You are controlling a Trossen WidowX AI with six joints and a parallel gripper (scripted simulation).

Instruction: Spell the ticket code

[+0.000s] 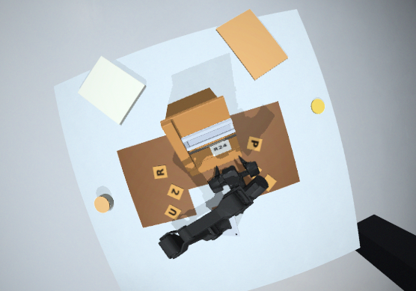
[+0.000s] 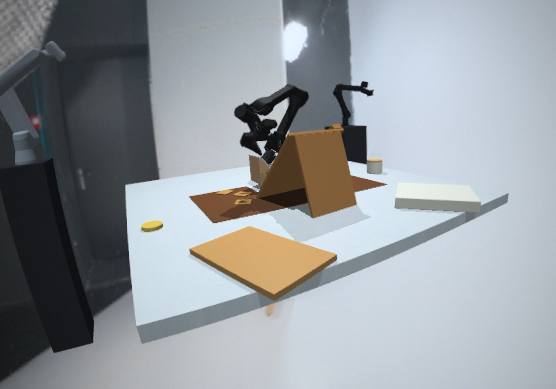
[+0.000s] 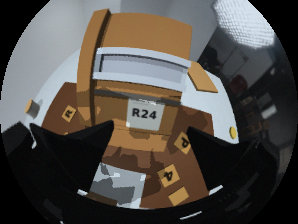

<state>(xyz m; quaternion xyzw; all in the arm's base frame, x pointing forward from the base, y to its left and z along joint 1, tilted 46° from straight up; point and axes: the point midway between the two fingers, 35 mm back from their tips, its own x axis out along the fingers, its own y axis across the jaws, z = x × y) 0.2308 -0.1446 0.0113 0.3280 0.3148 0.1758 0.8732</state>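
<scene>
Right now the white ticket is 8 cm below my gripper tip, 5 cm ahead of it and 1 cm to the left of it. Round my gripper tip: brown mat: 17 cm below, 9 cm to the left, 6 cm behind; orange slab: 45 cm ahead, 28 cm to the right, 16 cm below; cream slab: 46 cm ahead, 40 cm to the left, 15 cm below.
</scene>
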